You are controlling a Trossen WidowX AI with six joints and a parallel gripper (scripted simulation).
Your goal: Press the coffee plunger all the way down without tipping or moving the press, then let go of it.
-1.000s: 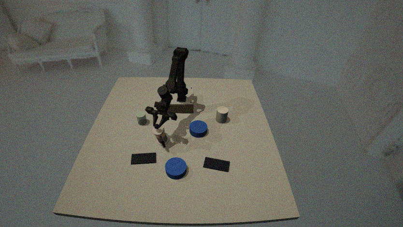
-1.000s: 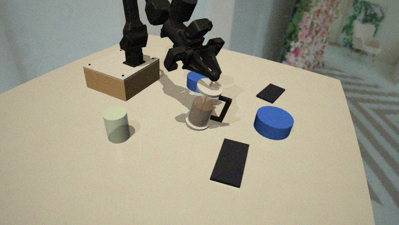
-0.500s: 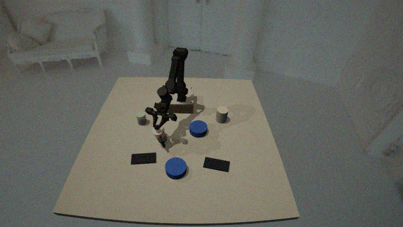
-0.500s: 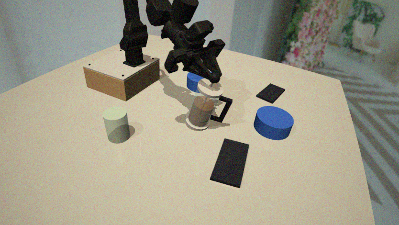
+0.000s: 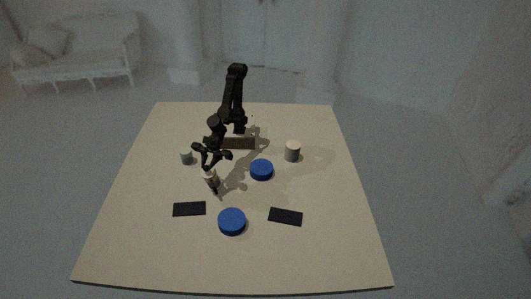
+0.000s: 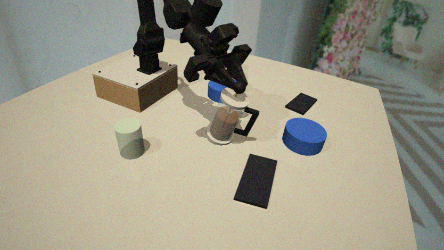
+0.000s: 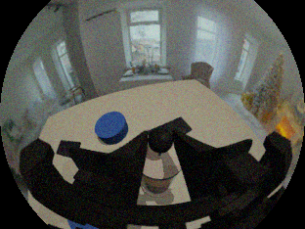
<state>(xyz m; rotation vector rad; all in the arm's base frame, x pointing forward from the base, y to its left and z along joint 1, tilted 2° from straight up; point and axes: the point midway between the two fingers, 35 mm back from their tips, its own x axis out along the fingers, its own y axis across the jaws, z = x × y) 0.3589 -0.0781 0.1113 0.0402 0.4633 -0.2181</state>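
Right now the coffee press is 9 cm below my gripper tip, 2 cm behind it and 1 cm to the left of it. Round my gripper tip: pale green cylinder 20 cm behind, 17 cm to the right, 13 cm below.
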